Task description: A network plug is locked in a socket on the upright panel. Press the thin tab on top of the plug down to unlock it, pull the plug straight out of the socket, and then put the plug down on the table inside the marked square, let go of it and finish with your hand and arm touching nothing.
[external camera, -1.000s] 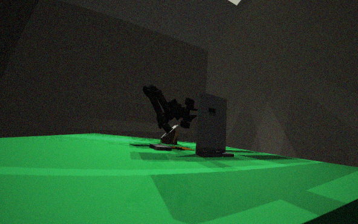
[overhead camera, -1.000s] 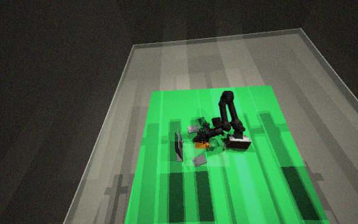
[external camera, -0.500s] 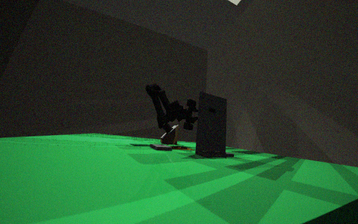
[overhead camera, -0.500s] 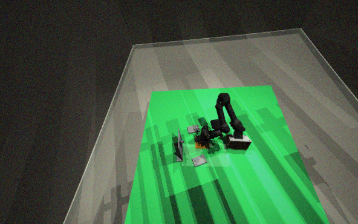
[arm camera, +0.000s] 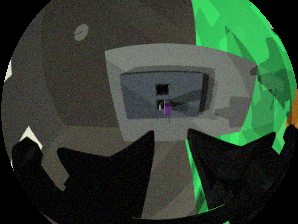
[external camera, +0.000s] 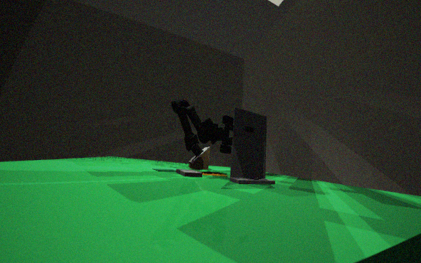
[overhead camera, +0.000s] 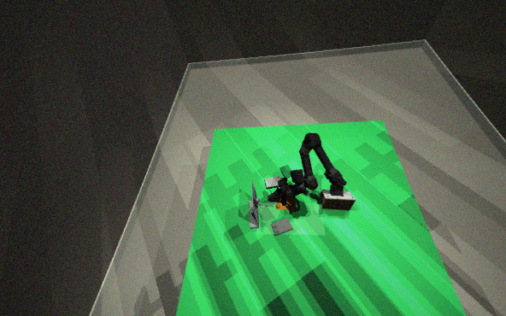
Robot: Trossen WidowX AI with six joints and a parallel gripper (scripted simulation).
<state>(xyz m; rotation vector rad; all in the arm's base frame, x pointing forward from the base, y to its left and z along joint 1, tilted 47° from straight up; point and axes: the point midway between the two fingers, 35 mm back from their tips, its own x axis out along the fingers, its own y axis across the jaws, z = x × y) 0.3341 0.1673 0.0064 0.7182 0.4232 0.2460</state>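
The pale network plug lies 60 mm ahead of my gripper tip and 10 mm to the left of it. From my gripper tip the other things lie so: grey upright panel 80 mm ahead, 70 mm below, 10 mm to the left; then dark green block 310 mm to the right, 200 mm below, 70 mm behind; then orange marked square 200 mm below, 90 mm to the right, 90 mm behind.
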